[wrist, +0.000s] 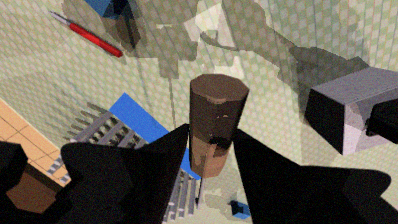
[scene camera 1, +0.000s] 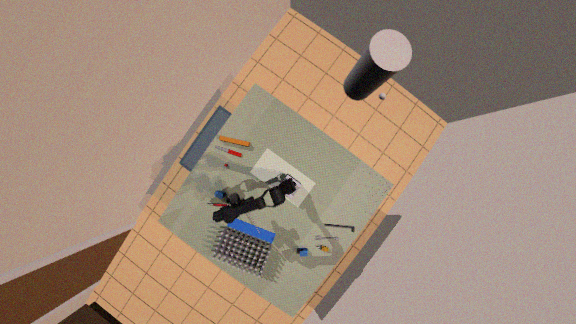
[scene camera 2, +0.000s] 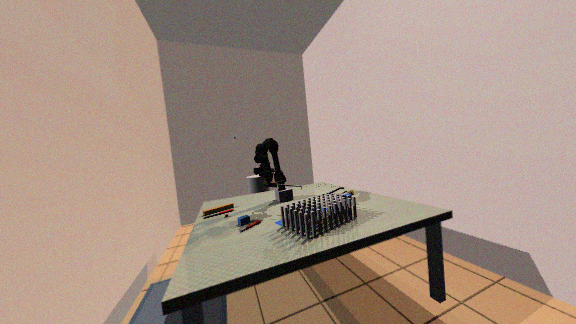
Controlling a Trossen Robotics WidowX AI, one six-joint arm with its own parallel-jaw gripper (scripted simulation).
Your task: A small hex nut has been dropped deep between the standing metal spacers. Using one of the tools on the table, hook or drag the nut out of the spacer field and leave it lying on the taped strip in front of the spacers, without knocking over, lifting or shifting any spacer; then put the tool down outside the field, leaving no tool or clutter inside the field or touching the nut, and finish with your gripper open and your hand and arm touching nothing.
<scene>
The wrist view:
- my gripper: 211,130
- blue taped strip: 125,108
</scene>
